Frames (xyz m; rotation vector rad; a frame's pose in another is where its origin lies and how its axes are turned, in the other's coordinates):
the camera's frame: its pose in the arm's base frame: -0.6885 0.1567 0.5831 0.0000 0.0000 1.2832
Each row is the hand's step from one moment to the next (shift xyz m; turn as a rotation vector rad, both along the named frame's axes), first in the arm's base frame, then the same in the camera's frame.
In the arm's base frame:
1: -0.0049 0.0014 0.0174 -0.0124 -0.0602 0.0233
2: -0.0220 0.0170 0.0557 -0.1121 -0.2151 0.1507
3: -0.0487 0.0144 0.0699 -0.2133 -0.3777 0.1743
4: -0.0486 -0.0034 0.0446 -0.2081 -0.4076 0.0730
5: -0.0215 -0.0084 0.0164 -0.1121 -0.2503 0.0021
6: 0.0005 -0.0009 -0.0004 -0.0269 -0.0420 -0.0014
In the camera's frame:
1: 0.0000 0.0051 0.0174 -0.0612 -0.0052 0.0233
2: 0.0101 0.0259 0.0557 -0.2381 0.0465 0.1507
3: 0.0000 0.0508 0.0699 -0.4227 0.0974 0.1743
4: -0.0170 0.0456 0.0446 -0.4499 0.0839 0.0730
5: -0.0142 0.0182 0.0164 -0.2718 0.0365 0.0021
6: -0.0007 -0.0007 -0.0004 -0.0479 0.0139 -0.0014

